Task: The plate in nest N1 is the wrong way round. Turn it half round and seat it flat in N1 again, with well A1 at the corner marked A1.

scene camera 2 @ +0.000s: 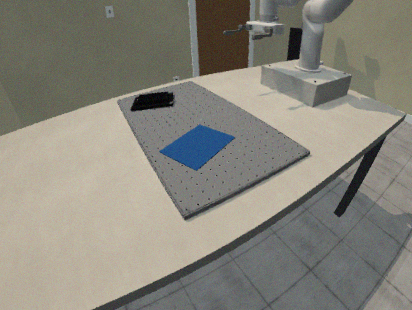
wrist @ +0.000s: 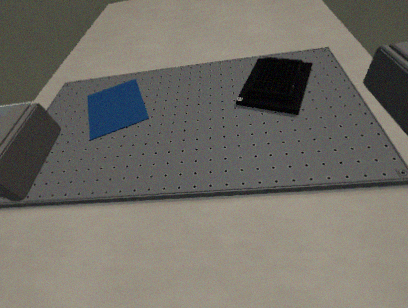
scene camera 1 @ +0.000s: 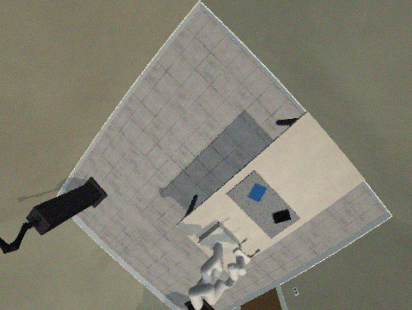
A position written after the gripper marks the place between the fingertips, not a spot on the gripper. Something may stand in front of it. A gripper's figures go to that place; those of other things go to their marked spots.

The gripper (wrist: 198, 91) is 0.11 m from the lens. A black well plate (wrist: 276, 79) is 0.50 m from the lens. A flat blue rectangle (wrist: 115, 108) is 0.56 m from the lens. A black nest (wrist: 272, 105): 0.45 m from the lens. The marked spots on the flat blue rectangle and the black well plate are 0.36 m apart.
